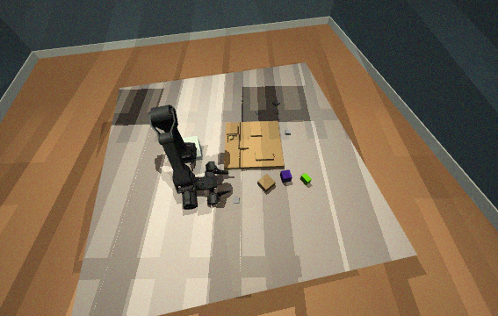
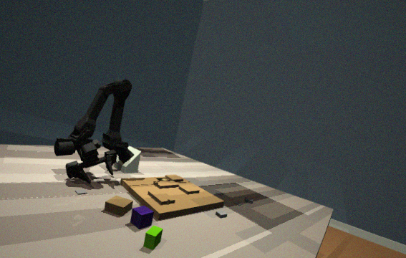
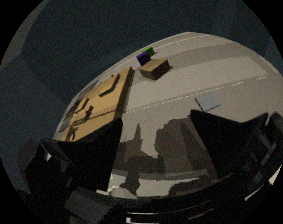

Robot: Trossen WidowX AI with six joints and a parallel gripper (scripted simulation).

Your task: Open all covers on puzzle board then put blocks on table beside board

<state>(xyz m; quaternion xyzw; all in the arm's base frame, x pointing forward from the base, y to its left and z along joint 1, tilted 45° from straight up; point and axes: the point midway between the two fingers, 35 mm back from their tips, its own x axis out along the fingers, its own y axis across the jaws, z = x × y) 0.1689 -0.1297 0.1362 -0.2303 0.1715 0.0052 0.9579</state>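
Right now my gripper tip is 110 mm short of the tan puzzle board, 230 mm to the right of it and 20 mm above it. From my gripper tip the other things lie so: purple block (270 mm ahead, 20 mm to the left, 10 mm below); then brown block (170 mm ahead, 20 mm below); then green block (360 mm ahead, 20 mm below).
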